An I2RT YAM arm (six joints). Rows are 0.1 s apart.
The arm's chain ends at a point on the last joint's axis. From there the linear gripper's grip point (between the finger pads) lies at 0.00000 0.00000 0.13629 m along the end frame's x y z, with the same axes.
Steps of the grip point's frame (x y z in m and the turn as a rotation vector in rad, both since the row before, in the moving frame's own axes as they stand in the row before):
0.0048 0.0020 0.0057 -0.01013 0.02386 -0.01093
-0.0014 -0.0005 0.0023 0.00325 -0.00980 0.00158
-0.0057 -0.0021 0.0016 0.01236 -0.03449 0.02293
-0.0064 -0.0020 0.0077 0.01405 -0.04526 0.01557
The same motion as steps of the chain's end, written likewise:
0.0015 0.0006 0.0057 -0.01013 0.02386 -0.01093
-0.0001 -0.0001 0.0023 0.00325 -0.00980 0.00158
-0.0010 -0.0004 0.0017 0.01236 -0.03449 0.02293
-0.0002 0.0000 0.0079 0.01405 -0.04526 0.01557

